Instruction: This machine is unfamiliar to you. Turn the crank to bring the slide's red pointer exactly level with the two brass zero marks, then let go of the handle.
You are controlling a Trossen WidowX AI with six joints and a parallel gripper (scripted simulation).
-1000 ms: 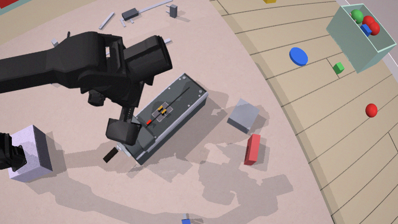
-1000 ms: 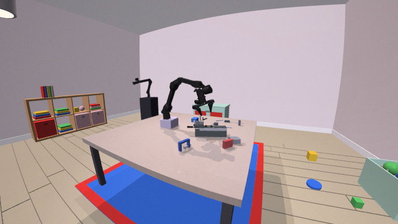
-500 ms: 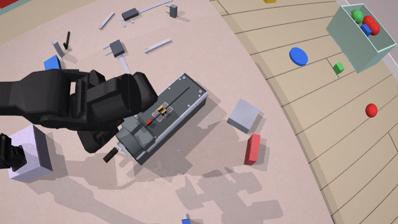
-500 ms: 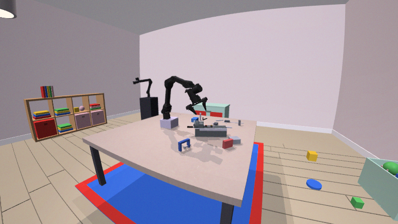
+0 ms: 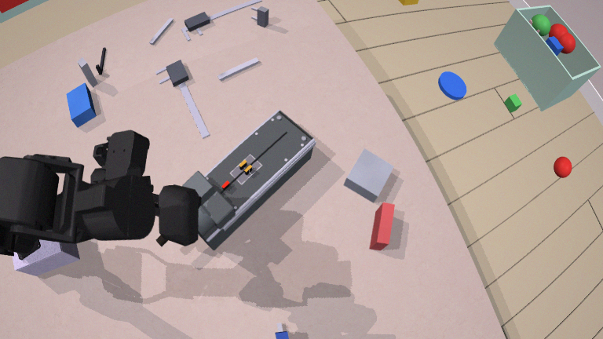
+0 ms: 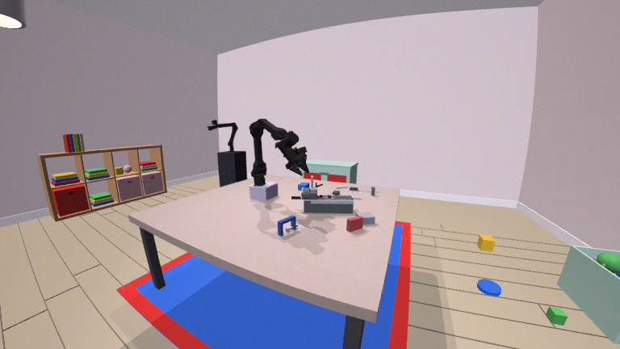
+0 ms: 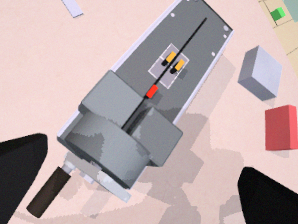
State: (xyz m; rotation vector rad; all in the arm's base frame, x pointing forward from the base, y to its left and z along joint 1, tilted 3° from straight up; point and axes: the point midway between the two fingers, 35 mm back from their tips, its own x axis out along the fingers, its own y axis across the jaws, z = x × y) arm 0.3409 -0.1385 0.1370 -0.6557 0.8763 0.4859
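The dark brown crank handle is 5 cm behind my gripper tip and 14 cm below it. Also, from my gripper tip: red pointer: 8 cm ahead, 2 cm to the left, 12 cm below; red block: 28 cm ahead, 17 cm to the right, 17 cm below; grey block: 33 cm ahead, 8 cm to the right, 18 cm below.
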